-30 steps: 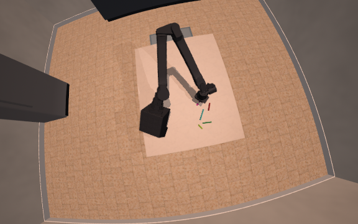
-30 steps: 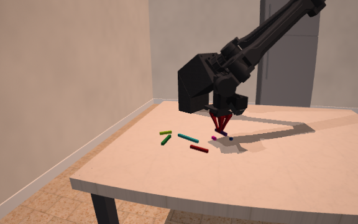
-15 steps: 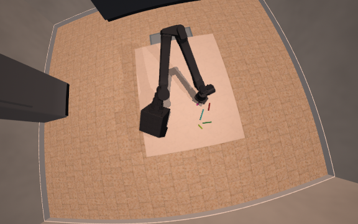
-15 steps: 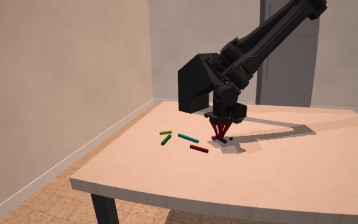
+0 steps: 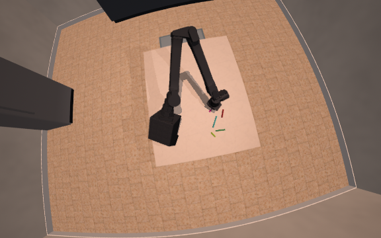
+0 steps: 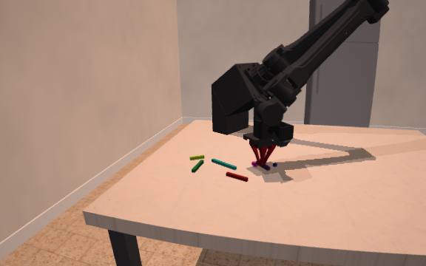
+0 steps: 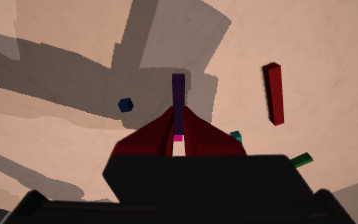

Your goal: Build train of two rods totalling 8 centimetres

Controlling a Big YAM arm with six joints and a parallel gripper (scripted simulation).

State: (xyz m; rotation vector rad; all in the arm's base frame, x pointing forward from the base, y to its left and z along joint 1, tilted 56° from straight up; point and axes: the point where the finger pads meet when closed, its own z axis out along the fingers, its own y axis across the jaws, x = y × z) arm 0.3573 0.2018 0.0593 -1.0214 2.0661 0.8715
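The purple rod lies 10 mm to the left of my hand and 10 mm below it. From my hand the other things lie so: red rod 90 mm ahead, 40 mm to the right, 20 mm below; magenta rod 30 mm to the right, 20 mm below, 20 mm behind; blue rod 50 mm behind, 30 mm to the left, 20 mm below.
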